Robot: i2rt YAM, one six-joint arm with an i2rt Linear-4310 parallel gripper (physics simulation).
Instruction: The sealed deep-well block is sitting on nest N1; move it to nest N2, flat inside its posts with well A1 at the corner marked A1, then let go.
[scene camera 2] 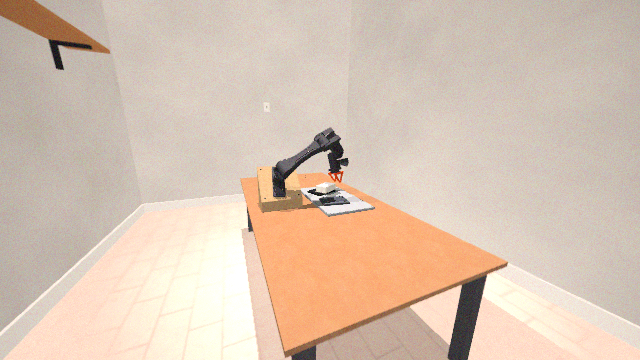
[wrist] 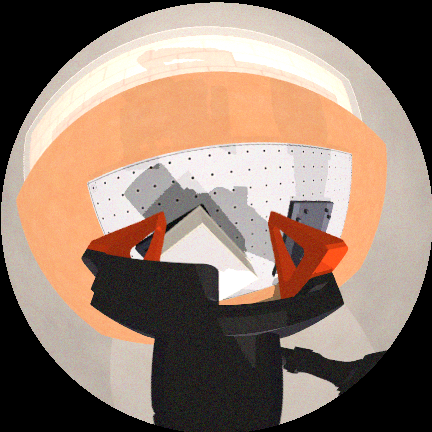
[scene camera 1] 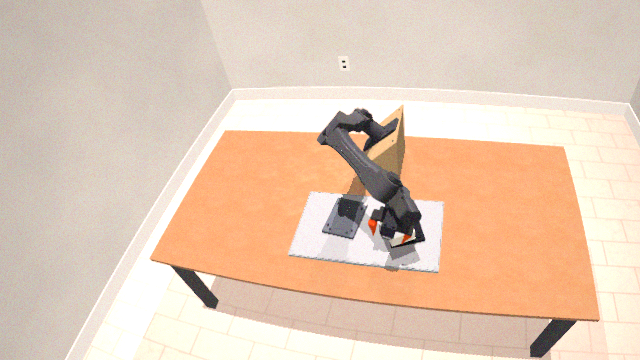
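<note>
The sealed deep-well block is a pale, off-white box. It sits on a dark nest, taken as N1, and the arm partly hides it in scene camera 1. The other dark nest, taken as N2, has no block on it; its labels and A1 mark are too small to read. My gripper is wide open and empty, with its orange fingers above the block. The block's corner points up between the fingers in the wrist view.
Both nests stand on a light perforated board on the orange-brown table. The arm's wooden base stands behind the board, with its slanted face carrying the arm.
</note>
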